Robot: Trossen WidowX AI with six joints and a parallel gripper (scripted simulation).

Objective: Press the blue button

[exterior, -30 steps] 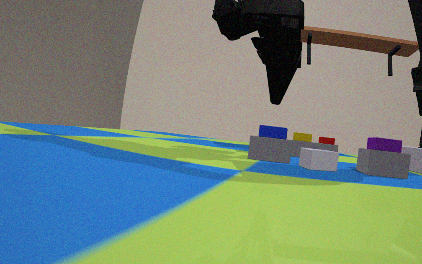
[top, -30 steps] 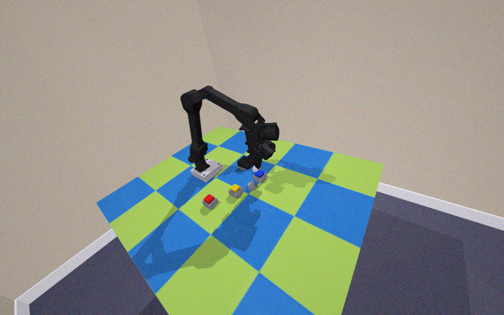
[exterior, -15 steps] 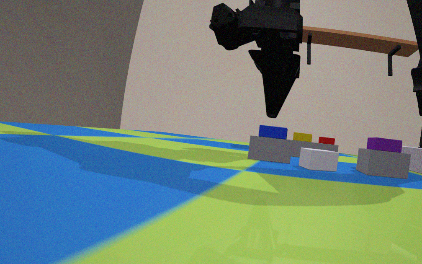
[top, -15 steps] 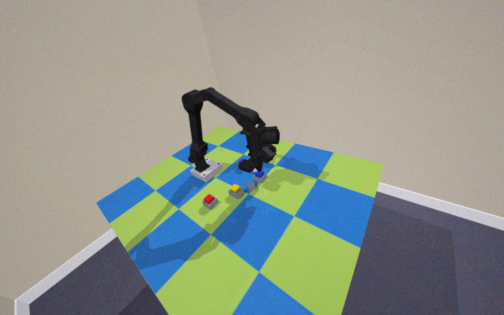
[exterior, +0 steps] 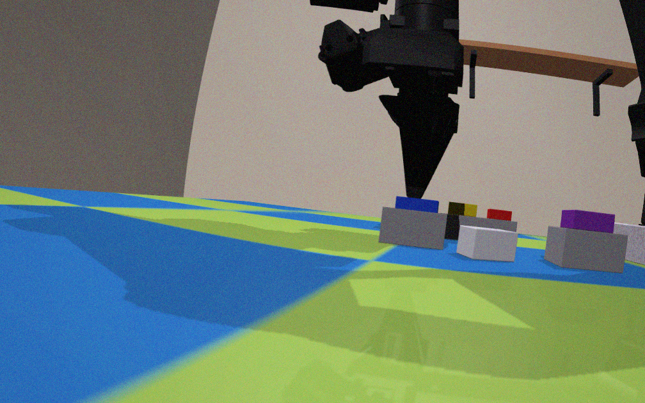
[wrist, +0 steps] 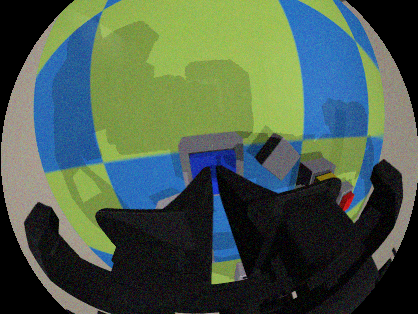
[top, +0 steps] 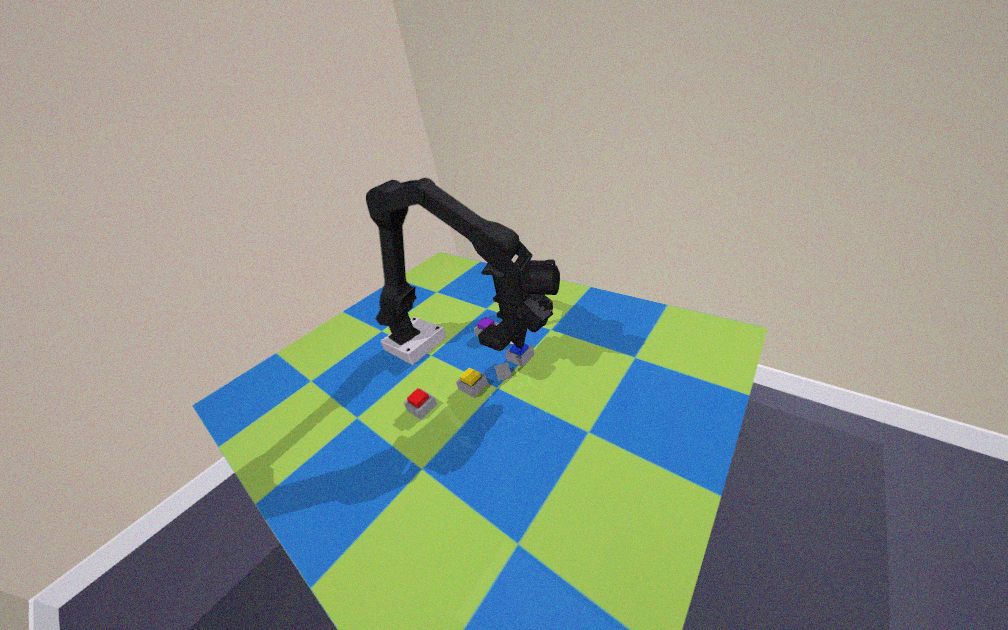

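The blue button lies 10 mm below my gripper tip. From my gripper tip the other things lie so: yellow button 30 mm behind, 130 mm to the right; then purple button 140 mm behind, 20 mm to the left; then red button 80 mm behind, 240 mm to the right.
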